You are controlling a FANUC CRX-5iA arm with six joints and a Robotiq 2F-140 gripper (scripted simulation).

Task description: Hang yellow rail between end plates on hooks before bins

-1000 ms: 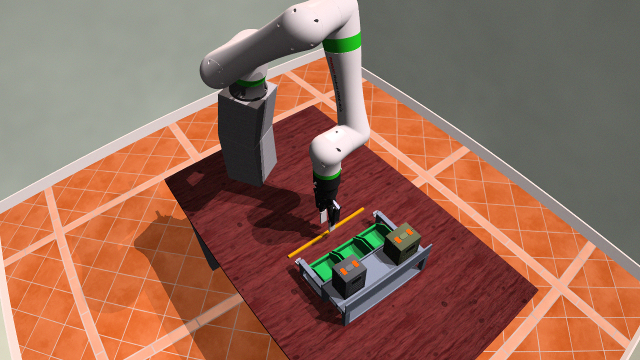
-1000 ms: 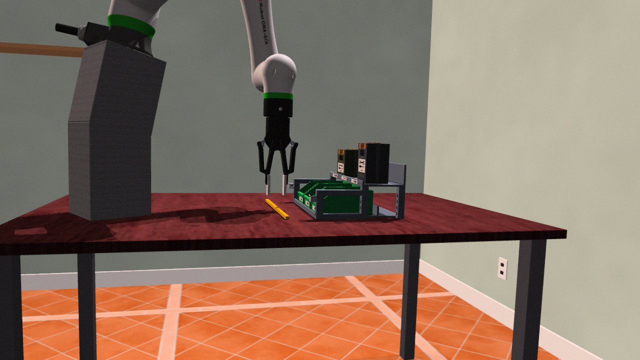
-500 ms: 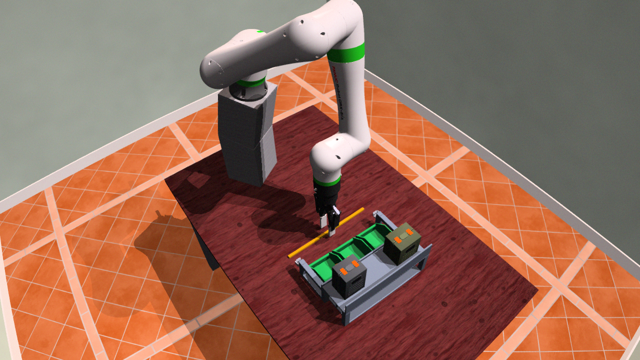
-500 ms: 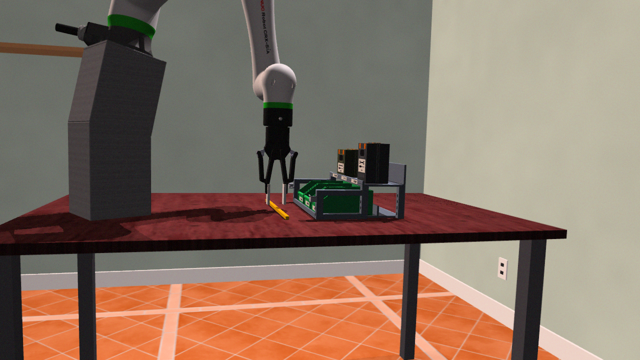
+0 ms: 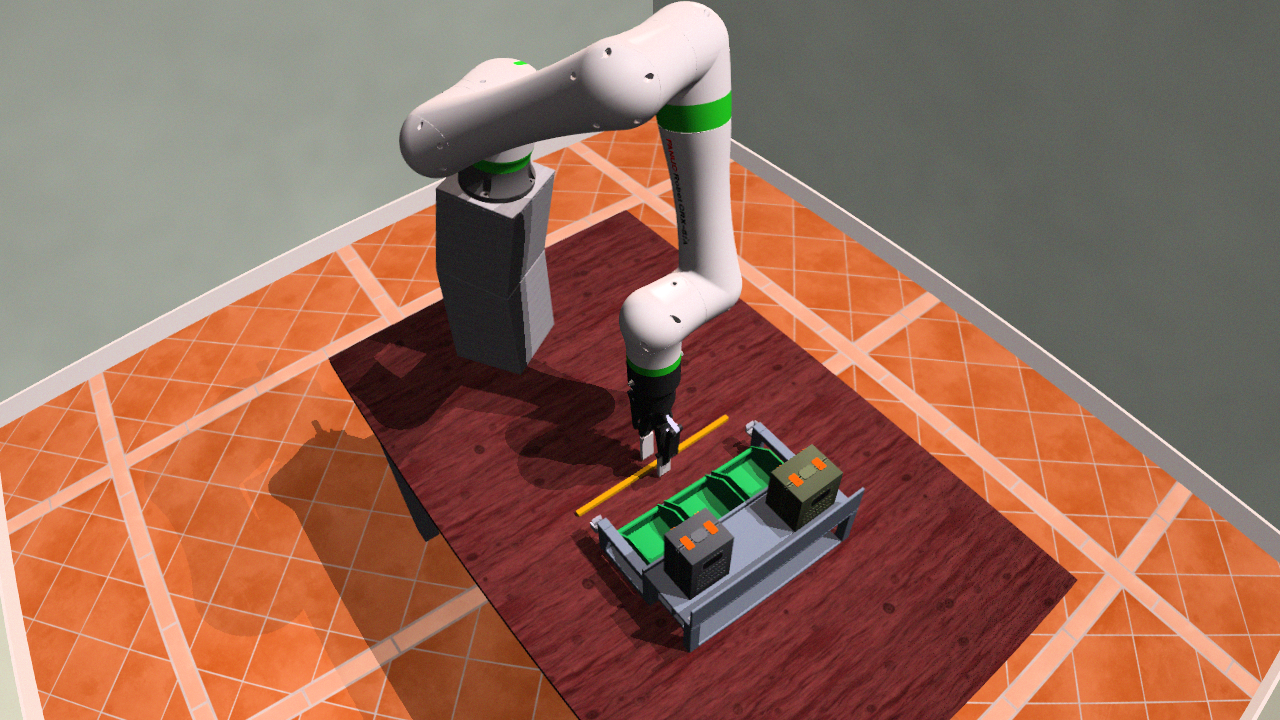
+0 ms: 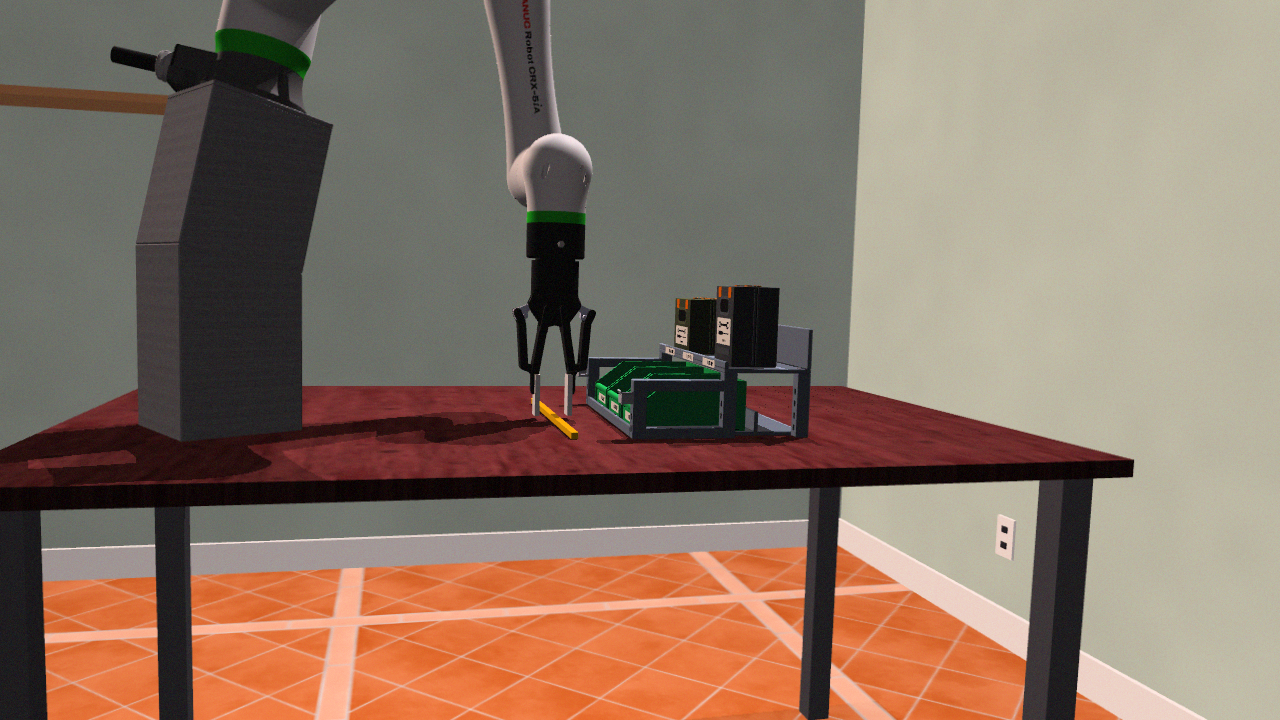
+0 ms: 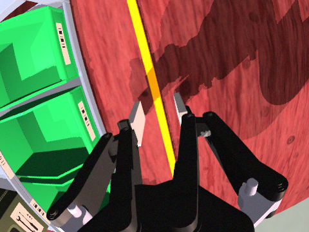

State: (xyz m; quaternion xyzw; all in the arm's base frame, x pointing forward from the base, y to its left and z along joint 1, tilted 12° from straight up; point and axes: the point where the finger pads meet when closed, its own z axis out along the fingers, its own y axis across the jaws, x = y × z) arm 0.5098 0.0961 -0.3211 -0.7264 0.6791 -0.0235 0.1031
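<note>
My hand is 3 cm above the yellow rail.
</note>
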